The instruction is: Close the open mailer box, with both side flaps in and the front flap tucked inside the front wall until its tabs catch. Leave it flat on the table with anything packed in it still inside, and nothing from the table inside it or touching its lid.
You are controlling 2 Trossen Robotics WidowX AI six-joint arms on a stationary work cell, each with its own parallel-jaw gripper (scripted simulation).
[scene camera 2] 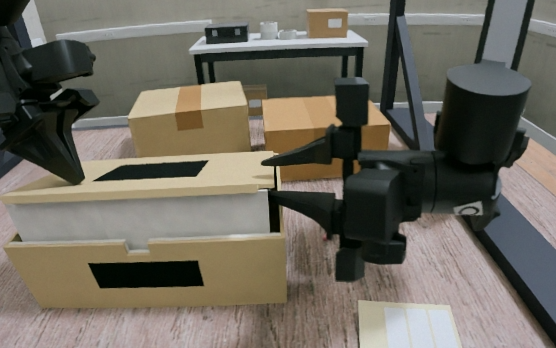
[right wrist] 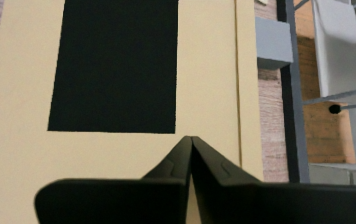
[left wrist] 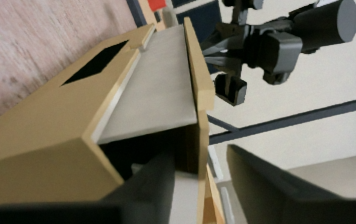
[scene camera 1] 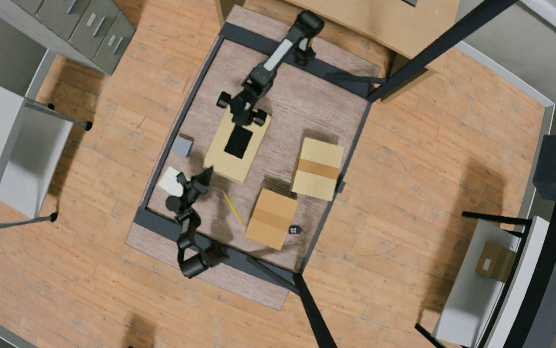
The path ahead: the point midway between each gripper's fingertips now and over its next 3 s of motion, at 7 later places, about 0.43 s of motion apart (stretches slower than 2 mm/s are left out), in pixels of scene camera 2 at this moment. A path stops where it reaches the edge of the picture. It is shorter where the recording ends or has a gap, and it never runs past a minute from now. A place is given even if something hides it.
The left gripper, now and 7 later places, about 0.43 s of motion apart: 263,179; 288,180; 317,180; 320,180; 320,179; 317,174; 273,148; 179,82
The right gripper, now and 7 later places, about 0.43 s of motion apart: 80,182; 79,181; 82,191; 86,204; 89,212; 89,210; 79,181; 53,134
